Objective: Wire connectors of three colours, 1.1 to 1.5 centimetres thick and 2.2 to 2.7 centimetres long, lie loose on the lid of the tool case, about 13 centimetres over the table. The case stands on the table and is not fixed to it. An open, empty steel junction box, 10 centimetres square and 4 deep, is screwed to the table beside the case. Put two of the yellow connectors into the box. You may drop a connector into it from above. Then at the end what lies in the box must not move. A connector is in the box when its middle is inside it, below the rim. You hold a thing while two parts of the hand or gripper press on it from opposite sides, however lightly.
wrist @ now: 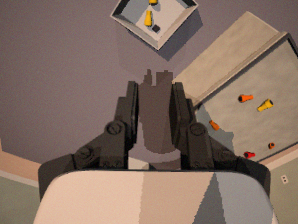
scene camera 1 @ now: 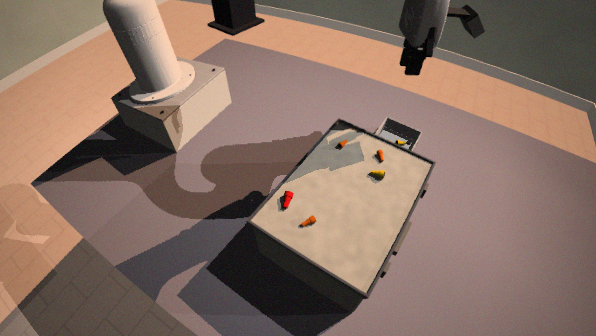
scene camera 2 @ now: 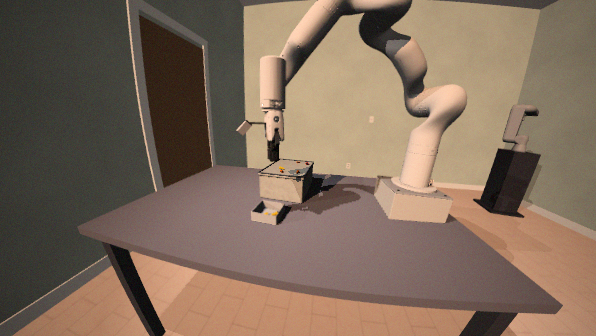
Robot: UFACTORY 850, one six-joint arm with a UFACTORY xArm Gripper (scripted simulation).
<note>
I see my gripper [scene camera 1: 408, 70] and a tool case [scene camera 1: 360, 218].
The tool case shows as well in the wrist view [wrist: 247, 59] and in scene camera 2 [scene camera 2: 292, 188]. My gripper is seen too in the wrist view [wrist: 154, 95] and in scene camera 2 [scene camera 2: 273, 160].
</note>
